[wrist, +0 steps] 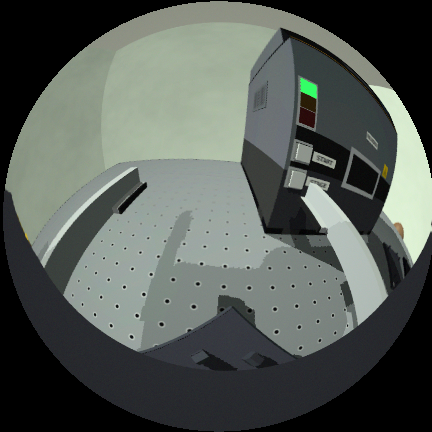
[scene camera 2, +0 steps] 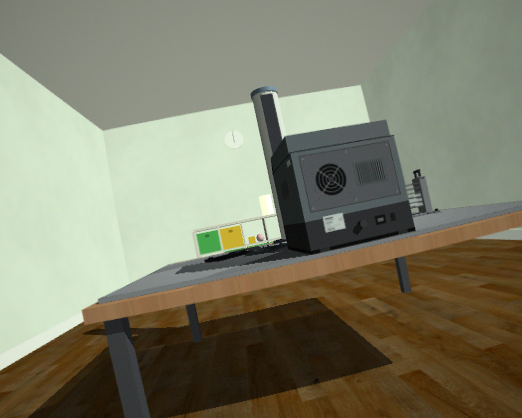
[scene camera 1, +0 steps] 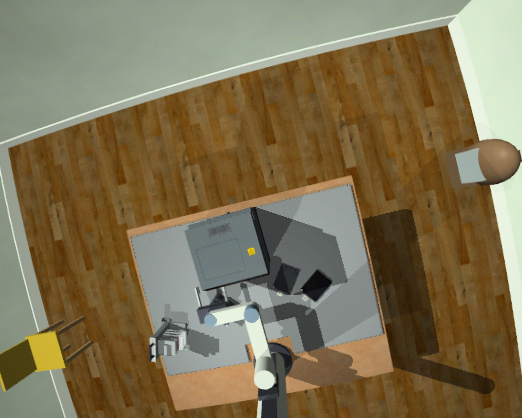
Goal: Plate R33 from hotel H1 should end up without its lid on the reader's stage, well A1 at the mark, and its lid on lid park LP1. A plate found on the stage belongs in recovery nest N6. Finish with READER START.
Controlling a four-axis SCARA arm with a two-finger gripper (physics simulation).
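Frame: origin at the arm's base, x left, y back, z up, level; metres.
Where they show: gripper, fingertip midpoint: (wrist: 222, 178).
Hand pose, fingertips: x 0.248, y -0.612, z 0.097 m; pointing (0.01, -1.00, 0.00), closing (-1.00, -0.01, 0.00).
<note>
After its pixels a point has its place.
The reader (scene camera 1: 222, 255) @(y -0.812, x 0.048, z 0.361 m) (scene camera 2: 350, 175) @(y -0.993, x 0.035, z 0.210 m) (wrist: 345, 110) @(y -0.649, x 0.104, z 0.213 m) is a large grey box on the table. In the wrist view its green lamp (wrist: 308, 87) @(y -0.644, x 0.168, z 0.212 m) is lit above the START button (wrist: 303, 152) @(y -0.639, x 0.169, z 0.130 m) and the STAGE button (wrist: 296, 178) @(y -0.639, x 0.169, z 0.100 m). The stage does not show in these views. My gripper (scene camera 1: 211, 291) @(y -0.612, x 0.248, z 0.097 m) (wrist: 222, 178) @(y -0.612, x 0.248, z 0.097 m) is open and empty, low in front of the reader's front; its right finger overlaps the reader's lower front in the wrist view. A rack with several stacked light plates (scene camera 1: 174, 344) @(y -0.326, x 0.513, z 0.171 m) (scene camera 2: 414, 197) @(y -0.363, x 0.572, z 0.103 m) stands at the table's left; plate R33 and the lids cannot be told apart.
Two dark flat pads (scene camera 1: 286, 278) @(y -0.523, x -0.211, z 0.022 m) (scene camera 1: 316, 285) @(y -0.439, x -0.381, z 0.025 m) lie right of the reader; their labels are unreadable. The arm's column (scene camera 1: 265, 378) @(y -0.182, x -0.007, z 0.361 m) (scene camera 2: 267, 120) @(y -0.077, x -0.025, z 0.695 m) stands at the table's edge opposite the reader. A yellow chair (scene camera 1: 46, 351) stands on the floor at the left.
</note>
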